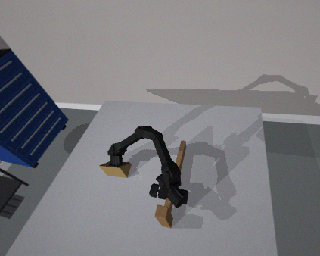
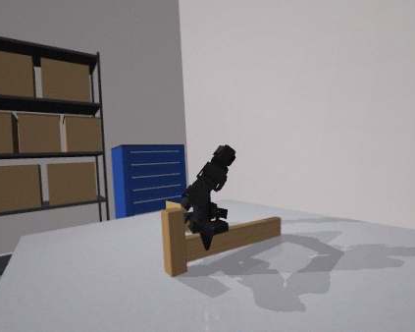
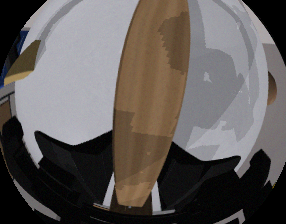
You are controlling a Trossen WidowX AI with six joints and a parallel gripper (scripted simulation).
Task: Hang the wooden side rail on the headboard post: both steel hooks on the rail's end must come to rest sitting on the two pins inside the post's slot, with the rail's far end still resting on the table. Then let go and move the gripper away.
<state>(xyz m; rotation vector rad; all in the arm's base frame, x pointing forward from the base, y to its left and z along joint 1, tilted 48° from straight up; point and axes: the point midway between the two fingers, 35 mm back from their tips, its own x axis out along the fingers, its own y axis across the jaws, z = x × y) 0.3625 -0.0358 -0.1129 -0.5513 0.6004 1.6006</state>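
Now: the headboard post 10 cm to the right of my gripper tip and 4 cm above it.
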